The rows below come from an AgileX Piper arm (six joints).
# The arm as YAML. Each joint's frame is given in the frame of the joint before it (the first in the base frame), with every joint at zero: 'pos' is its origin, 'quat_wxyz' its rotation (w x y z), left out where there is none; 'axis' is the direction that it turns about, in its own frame. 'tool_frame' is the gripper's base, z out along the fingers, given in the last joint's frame.
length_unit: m
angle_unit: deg
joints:
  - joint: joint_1
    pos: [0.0, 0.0, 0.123]
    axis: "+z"
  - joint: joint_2
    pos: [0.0, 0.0, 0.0]
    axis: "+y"
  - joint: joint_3
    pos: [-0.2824, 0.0, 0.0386]
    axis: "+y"
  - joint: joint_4
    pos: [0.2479, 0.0, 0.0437]
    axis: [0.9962, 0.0, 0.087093]
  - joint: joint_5
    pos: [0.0, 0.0, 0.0]
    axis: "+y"
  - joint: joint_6
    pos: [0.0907, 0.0, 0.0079]
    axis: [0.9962, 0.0, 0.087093]
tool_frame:
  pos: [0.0, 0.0, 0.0]
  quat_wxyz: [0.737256, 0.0, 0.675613, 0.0]
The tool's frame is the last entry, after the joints.
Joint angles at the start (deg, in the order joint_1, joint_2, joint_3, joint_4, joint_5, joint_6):
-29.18 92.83 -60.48 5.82 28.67 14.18
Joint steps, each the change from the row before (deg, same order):
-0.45 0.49 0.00 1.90 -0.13 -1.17
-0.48 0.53 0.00 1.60 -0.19 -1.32
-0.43 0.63 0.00 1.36 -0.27 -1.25
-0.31 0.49 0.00 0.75 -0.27 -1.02
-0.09 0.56 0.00 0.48 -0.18 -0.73
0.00 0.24 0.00 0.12 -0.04 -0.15
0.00 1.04 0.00 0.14 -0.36 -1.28
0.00 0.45 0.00 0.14 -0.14 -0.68
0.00 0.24 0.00 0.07 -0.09 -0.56
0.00 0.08 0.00 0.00 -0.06 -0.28
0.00 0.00 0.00 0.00 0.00 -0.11
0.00 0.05 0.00 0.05 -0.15 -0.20
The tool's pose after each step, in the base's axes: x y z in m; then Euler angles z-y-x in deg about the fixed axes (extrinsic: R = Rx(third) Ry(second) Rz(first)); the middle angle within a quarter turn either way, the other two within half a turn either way. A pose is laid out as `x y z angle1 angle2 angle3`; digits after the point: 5 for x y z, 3 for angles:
0.29620 -0.16174 0.22949 -127.567 30.979 165.206
0.29655 -0.16387 0.22668 -127.349 31.051 165.796
0.29713 -0.16608 0.22333 -127.248 31.048 166.293
0.29755 -0.16792 0.22074 -127.414 31.003 166.509
0.29848 -0.16876 0.21760 -127.769 30.799 166.855
0.29891 -0.16893 0.21622 -127.875 30.665 167.021
0.30074 -0.17003 0.21028 -129.141 30.101 167.438
0.30152 -0.17043 0.20769 -129.763 29.869 167.659
0.30194 -0.17065 0.20632 -130.289 29.755 167.763
0.30210 -0.17077 0.20588 -130.562 29.731 167.764
0.30210 -0.17077 0.20588 -130.672 29.731 167.764
0.30233 -0.17092 0.20570 -130.788 29.813 167.695

